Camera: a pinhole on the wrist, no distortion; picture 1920 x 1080 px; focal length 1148.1 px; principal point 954.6 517.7 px. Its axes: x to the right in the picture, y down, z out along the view. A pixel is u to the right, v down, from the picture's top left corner.
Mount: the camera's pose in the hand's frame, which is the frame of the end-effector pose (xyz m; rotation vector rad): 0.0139 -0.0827 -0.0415 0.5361 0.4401 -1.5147
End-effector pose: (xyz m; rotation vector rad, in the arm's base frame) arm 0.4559 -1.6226 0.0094 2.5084 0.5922 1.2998
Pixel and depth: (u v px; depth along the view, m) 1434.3 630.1 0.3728
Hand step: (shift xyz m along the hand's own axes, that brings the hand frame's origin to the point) 0.0318 -0.4273 0.1718
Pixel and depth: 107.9 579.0 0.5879
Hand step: 0.0035 -0.0742 0.6895
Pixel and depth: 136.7 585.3 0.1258
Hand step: 0.0124 -0.0835 0.1131
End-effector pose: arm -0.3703 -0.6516 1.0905 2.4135 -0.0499 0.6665
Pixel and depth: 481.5 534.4 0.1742
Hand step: 0.0051 -0.1261 0.1417
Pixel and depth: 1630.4 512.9 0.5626
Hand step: -0.0147 -0.6798 0.2210
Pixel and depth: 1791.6 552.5 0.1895
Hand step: 0.0113 -0.3055 0.0318
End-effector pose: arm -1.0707 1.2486 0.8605 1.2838 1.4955 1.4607
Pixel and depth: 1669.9 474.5 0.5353
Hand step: -0.0308 -0.6654 0.1965
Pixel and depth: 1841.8 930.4 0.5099
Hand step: 0.1748 -0.7035 0.1523
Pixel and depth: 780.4 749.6 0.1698
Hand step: 0.0379 -0.1615 0.1131
